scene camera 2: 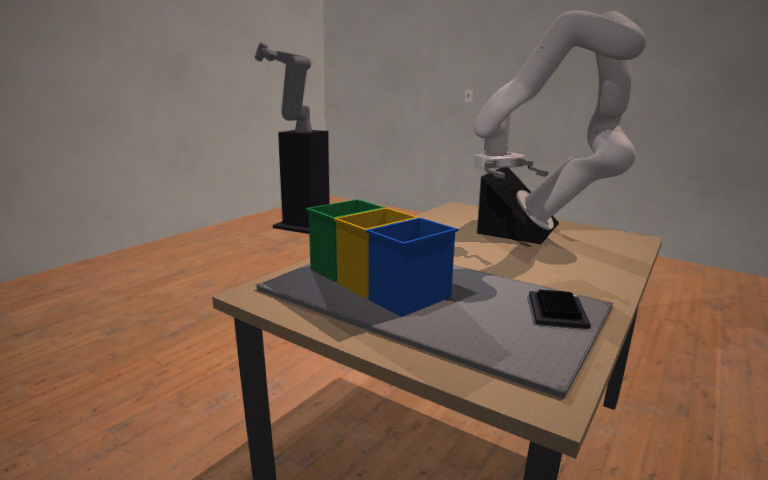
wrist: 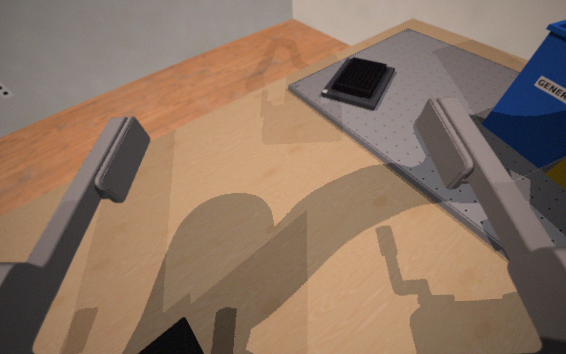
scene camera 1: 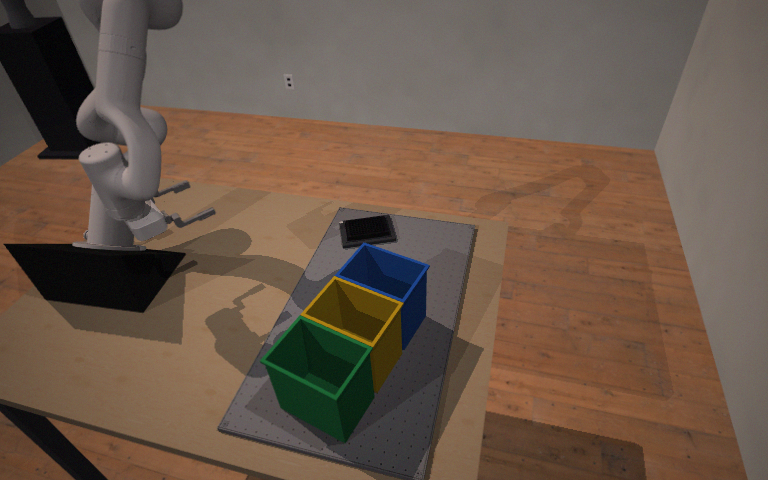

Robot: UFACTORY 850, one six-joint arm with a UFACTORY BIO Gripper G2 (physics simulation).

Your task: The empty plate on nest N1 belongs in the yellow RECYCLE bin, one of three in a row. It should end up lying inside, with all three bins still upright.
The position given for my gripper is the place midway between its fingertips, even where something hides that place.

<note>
In view: my gripper (scene camera 1: pixel 201 196), a black plate (scene camera 2: pixel 555 304) and a blue bin (scene camera 2: pixel 411 262).
The black plate shows as well in the wrist view (wrist: pixel 360 77) and in scene camera 1 (scene camera 1: pixel 371 227). The blue bin also shows in scene camera 1 (scene camera 1: pixel 401 278). My gripper also shows in the wrist view (wrist: pixel 278 118).
</note>
